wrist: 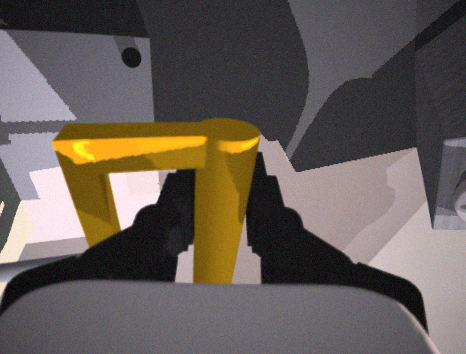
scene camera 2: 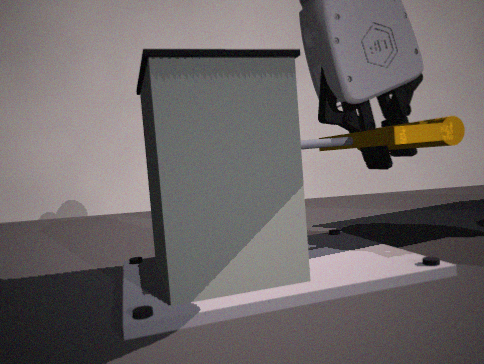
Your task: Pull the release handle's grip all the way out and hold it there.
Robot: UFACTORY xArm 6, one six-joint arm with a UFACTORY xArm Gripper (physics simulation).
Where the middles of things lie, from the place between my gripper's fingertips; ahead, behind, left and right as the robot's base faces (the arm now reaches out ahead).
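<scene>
Pale base plate (scene camera 2: 341, 265): my hand 8 cm above it, 13 cm short of it, 8 cm to the right of it.
</scene>
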